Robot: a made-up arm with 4 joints.
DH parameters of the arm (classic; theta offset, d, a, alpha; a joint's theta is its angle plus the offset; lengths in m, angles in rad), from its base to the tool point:
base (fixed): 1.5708 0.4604 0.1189 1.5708
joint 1: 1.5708 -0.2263 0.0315 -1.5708
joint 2: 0 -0.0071 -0.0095 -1.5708
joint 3: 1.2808 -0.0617 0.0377 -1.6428
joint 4: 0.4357 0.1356 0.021 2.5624
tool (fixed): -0.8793 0.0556 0 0
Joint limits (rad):
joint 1: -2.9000..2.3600
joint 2: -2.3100..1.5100
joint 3: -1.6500..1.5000
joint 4: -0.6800..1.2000
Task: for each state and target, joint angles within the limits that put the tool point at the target. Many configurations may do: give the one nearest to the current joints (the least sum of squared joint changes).
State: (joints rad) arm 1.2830 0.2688 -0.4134 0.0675
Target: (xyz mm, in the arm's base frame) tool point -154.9 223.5 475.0
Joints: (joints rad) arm 0.5561 0.1362 0.1002 0.3274
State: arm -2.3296 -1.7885 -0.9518 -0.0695
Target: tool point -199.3 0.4 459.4
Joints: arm -2.8668 -1.6906 -0.9808 0.2818
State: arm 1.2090 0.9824 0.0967 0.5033
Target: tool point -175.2 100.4 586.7
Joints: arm 1.3226 0.8992 -0.4688 -0.1300
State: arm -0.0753 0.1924 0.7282 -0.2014
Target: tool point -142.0 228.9 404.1
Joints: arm -0.8350 0.7821 -0.2185 0.5402
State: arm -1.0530 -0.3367 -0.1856 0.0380
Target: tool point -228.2 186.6 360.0
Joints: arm -0.6176 -0.8070 -0.2264 0.0862
